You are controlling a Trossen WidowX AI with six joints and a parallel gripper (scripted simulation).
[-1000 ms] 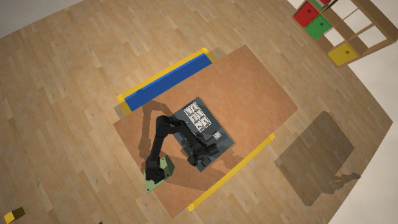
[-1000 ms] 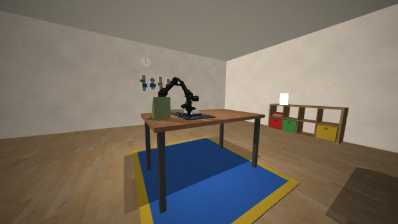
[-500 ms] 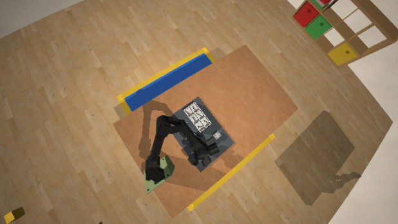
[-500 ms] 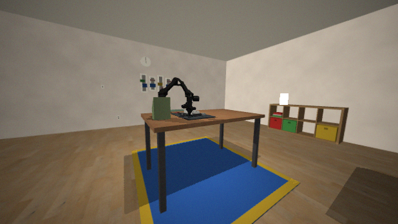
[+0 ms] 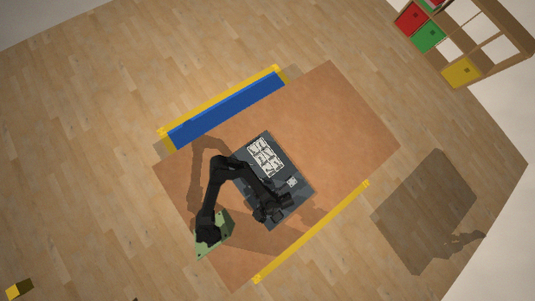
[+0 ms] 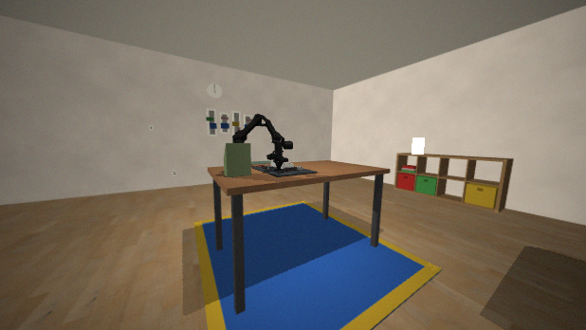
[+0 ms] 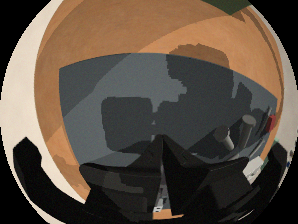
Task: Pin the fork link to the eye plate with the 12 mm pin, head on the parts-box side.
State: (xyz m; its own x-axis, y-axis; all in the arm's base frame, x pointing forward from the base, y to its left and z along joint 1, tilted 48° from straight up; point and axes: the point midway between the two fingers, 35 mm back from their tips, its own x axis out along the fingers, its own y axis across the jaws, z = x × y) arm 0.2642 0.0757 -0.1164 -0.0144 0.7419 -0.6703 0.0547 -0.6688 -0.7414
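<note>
My gripper is now 90 mm to the right of the grey pin and 30 mm above it. From my hand the other things lie so: grey mat 110 mm to the left, 80 mm ahead, 50 mm below; pale block 180 mm ahead, 20 mm below, 10 mm to the left; white parts box 210 mm to the left, 140 mm ahead, 30 mm below.
</note>
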